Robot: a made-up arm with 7 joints.
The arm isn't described. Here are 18 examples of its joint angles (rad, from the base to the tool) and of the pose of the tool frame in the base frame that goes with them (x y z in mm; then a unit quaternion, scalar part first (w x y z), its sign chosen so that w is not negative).
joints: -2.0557 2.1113 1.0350 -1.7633 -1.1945 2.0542 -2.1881
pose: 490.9 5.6 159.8 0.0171 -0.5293 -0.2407 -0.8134
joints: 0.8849 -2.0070 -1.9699 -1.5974 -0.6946 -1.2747 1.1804
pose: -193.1 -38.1 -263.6 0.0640 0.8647 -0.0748 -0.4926
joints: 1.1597 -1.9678 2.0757 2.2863 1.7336 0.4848 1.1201
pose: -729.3 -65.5 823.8 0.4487 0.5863 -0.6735 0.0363
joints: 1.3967 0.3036 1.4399 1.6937 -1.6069 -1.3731 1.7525
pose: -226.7 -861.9 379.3 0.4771 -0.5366 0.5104 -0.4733
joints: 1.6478 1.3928 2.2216 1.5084 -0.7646 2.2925 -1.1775
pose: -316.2 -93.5 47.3 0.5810 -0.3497 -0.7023 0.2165
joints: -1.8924 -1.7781 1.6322 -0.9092 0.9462 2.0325 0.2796
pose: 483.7 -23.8 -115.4 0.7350 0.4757 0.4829 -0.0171
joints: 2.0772 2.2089 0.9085 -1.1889 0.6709 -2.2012 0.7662
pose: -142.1 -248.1 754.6 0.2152 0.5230 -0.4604 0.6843
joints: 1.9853 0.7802 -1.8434 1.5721 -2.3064 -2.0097 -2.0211
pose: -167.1 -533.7 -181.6 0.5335 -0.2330 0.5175 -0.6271
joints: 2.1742 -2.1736 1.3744 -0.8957 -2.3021 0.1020 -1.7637
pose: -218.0 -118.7 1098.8 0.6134 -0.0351 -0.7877 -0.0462
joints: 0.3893 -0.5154 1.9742 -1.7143 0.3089 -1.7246 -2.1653
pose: -119.1 287.2 162.3 0.5800 0.5859 0.5178 0.2284
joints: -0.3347 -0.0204 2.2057 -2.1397 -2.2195 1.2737 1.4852
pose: 190.1 24.7 13.3 0.8754 -0.0341 -0.2596 -0.4062
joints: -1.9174 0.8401 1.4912 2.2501 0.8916 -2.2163 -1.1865
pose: 125.9 -778.4 183.1 0.3298 0.7719 -0.4310 -0.3311
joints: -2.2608 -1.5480 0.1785 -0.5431 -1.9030 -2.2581 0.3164
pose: 824.9 -242.2 343.8 0.0348 -0.5707 0.1658 -0.8035
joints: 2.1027 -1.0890 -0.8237 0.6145 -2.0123 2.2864 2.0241
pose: 210.5 -242.5 661.0 0.3085 0.3793 0.6106 -0.6230
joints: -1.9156 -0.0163 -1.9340 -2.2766 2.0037 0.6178 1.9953
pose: 43.7 -341.5 340.1 0.4768 0.3256 -0.5804 -0.5743
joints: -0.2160 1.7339 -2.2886 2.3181 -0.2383 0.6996 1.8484
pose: 175.9 -227.9 -615.1 0.5308 -0.1642 0.6027 -0.5727
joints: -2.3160 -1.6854 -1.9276 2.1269 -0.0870 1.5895 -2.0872
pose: 509.9 -130.6 107.7 0.2828 0.2024 -0.2863 0.8928
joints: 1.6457 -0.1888 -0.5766 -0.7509 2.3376 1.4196 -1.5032
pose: -152.7 -221.9 523.2 0.1146 -0.9164 0.3680 0.1081
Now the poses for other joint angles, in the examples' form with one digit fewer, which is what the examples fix.
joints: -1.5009 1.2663 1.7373 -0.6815 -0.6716 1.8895 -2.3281
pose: 269 -24 225 0.834 -0.043 -0.066 -0.545
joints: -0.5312 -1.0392 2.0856 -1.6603 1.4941 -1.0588 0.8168
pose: 204 244 -377 0.029 0.870 0.492 0.026
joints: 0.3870 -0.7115 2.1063 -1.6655 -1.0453 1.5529 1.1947
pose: -230 -265 352 0.471 0.147 -0.514 -0.702
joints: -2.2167 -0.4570 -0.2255 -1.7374 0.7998 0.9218 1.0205
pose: 59 -292 -47 0.089 -0.632 0.768 -0.046
